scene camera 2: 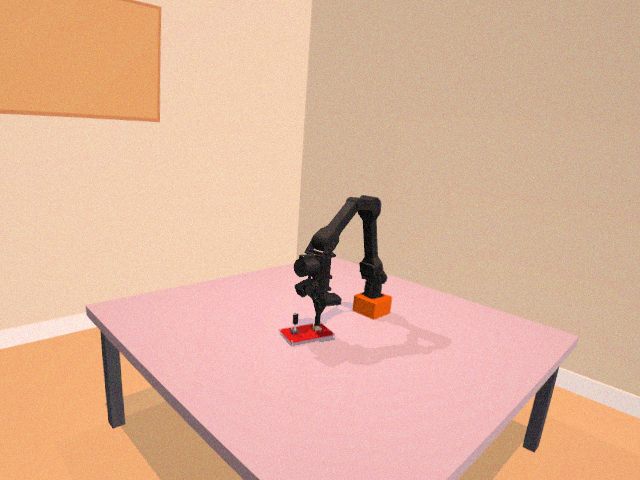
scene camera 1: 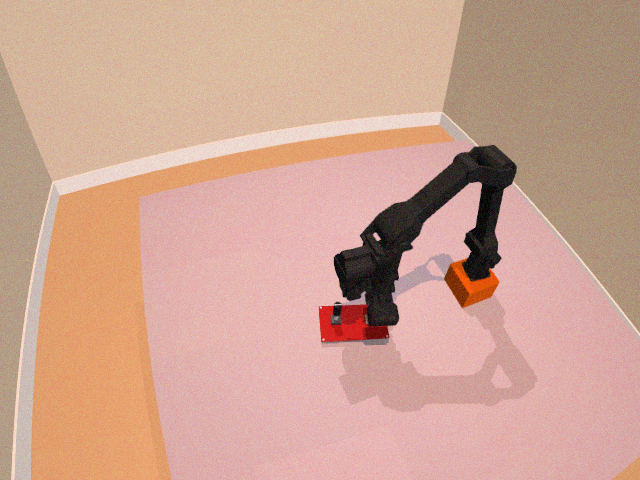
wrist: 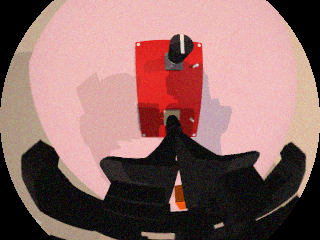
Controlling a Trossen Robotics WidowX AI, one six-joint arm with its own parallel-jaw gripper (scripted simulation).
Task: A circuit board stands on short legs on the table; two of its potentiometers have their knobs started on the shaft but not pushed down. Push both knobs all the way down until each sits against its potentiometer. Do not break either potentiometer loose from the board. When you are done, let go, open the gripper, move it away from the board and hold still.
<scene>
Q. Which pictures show my gripper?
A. Scene camera 2, scene camera 1 and the wrist view: all of them.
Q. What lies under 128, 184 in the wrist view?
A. My gripper.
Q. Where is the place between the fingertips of my gripper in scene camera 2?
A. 318, 316
</scene>
